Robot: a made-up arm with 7 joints. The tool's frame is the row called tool.
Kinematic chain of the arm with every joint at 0, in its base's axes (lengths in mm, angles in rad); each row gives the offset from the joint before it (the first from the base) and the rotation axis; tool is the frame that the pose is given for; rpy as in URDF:
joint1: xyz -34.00 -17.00 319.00 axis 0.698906 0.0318 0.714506
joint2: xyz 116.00 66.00 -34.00 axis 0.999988 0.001 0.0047
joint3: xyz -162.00 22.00 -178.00 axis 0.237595 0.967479 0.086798
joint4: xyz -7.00 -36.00 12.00 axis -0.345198 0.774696 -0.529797
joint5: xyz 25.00 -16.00 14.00 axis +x
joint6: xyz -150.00 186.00 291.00 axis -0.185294 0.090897 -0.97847
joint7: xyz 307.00 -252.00 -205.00 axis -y
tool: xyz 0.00 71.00 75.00 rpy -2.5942 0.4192 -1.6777
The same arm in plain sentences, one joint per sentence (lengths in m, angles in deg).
The arm has seven revolute joints in a row. What follows holds with every joint at zero, and every direction is one of the base frame's. The first joint sits 0.0340 m along -x and 0.0170 m along -y and 0.3190 m along +z from the base frame's origin and rotates about the direction (0.698906, 0.0318, 0.714506). The second joint sits 0.1160 m along +x and 0.0660 m along +y and 0.0340 m along -z from the first joint and rotates about the direction (0.999988, 0.001, 0.0047). The third joint sits 0.1620 m along -x and 0.0220 m along +y and 0.1780 m along -z from the second joint and rotates about the direction (0.237595, 0.967479, 0.086798). The fourth joint sits 0.0070 m along -x and 0.0360 m along -y and 0.0120 m along +z from the third joint and rotates about the direction (-0.345198, 0.774696, -0.529797). The fifth joint sits 0.0250 m along +x and 0.0160 m along -y and 0.0140 m along +z from the fourth joint and rotates about +x. The sixth joint sits 0.1500 m along -x and 0.1860 m along +y and 0.2910 m along +z from the fifth joint and rotates about the direction (-0.185294, 0.090897, -0.97847). The seventh joint sits 0.3070 m along +x and 0.2520 m along -y and 0.2050 m along -z from the sixth joint and rotates about -y. The tool frame, which is the frame that the pose is given for, sits 0.0710 m along +y and 0.0750 m along +z from the seventh joint; its axes are the base frame's turned by roll -148.64, pitch 24.02 and yaw -96.13 deg (as in URDF: about the fixed x, then y, then z).
